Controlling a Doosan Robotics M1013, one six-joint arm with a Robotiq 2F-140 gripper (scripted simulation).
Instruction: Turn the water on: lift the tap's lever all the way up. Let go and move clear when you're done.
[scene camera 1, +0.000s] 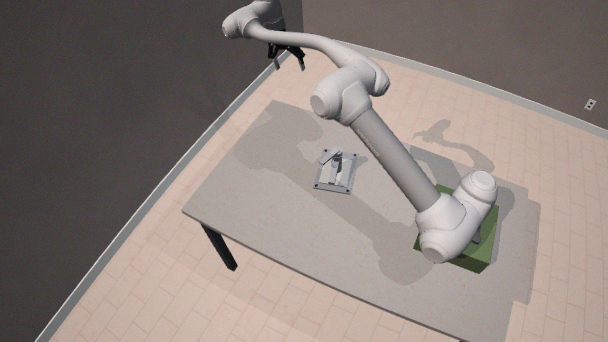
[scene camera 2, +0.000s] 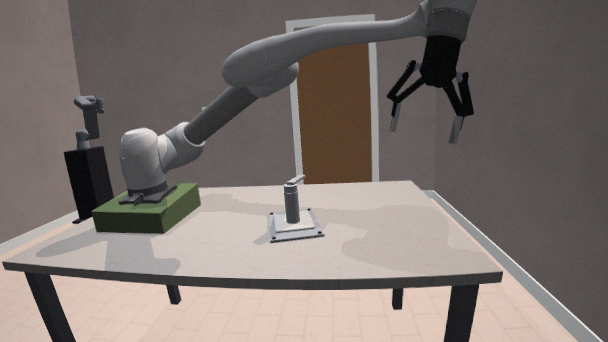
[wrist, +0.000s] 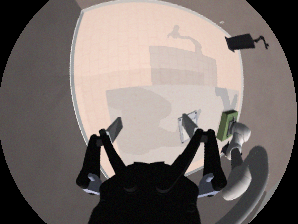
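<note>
A tap (scene camera 2: 293, 220) is here in the scene. I can see my own gripper (scene camera 2: 422, 137) too, and the wrist view shows that same gripper at (wrist: 151, 121).
</note>
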